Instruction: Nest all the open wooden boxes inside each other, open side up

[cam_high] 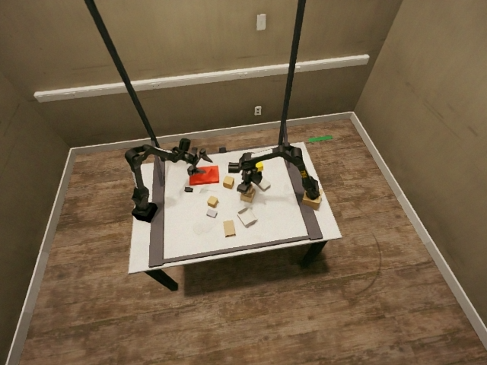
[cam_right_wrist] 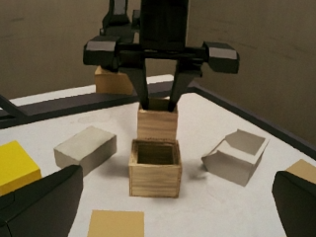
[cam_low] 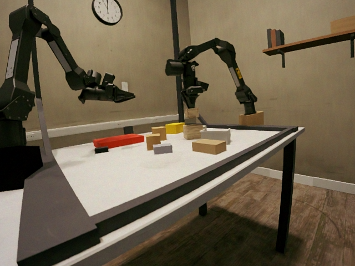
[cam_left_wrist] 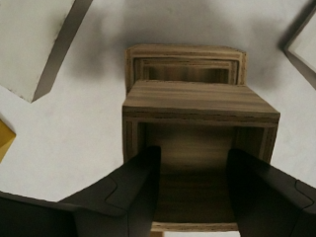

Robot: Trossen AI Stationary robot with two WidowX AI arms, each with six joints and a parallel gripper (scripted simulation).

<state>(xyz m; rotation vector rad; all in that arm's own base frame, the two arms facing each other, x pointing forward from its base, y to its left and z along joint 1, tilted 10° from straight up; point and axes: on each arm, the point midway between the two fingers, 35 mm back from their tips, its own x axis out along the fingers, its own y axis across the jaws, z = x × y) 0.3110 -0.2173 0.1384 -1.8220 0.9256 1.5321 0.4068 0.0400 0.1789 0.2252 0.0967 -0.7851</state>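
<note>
Right now my left hand is 80 mm past the pale block, 100 mm to the right of it and 140 mm above it. Also, from my left hand: tan cube 30 mm ahead, 220 mm to the right, 130 mm below; flat tan block 210 mm ahead, 130 mm to the right, 140 mm below; small open wooden box 50 mm below.
</note>
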